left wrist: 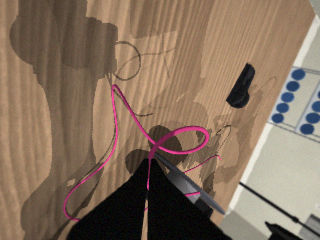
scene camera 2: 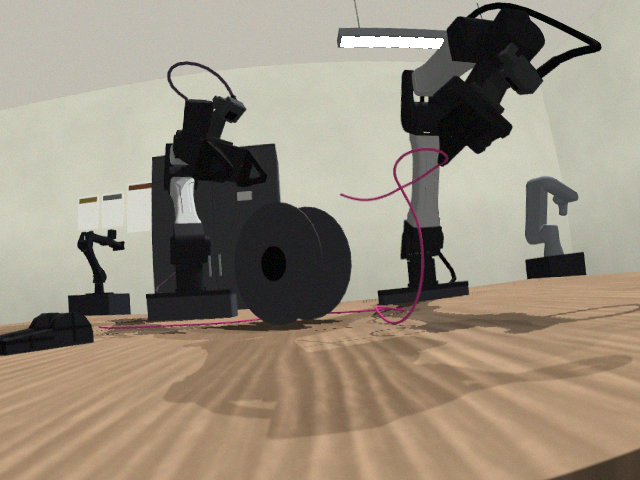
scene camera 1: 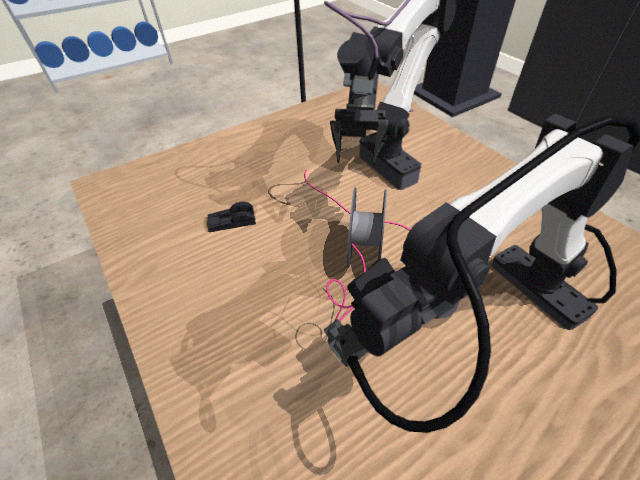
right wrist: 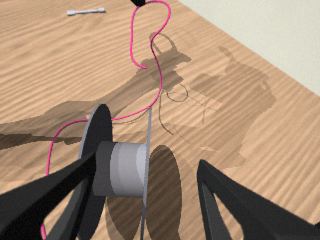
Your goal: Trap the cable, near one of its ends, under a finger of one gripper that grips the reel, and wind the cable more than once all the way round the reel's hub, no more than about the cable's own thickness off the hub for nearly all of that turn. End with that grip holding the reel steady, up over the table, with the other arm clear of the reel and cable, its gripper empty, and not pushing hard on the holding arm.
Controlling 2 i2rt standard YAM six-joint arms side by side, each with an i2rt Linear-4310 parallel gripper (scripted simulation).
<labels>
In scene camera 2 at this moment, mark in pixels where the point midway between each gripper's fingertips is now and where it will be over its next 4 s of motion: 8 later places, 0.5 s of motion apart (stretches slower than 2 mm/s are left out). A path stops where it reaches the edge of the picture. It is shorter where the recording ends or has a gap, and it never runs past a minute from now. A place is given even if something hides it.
My left gripper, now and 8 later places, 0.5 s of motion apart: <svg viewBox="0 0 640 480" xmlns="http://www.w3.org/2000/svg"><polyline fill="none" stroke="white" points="442,163 442,163 442,164 444,163 444,162 440,165 419,169 401,174 383,176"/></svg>
My right gripper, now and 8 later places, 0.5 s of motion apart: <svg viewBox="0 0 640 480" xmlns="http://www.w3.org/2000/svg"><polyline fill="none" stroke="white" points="249,175 249,175 249,177 250,178 250,179 250,189 253,204 253,204 254,207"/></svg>
</labels>
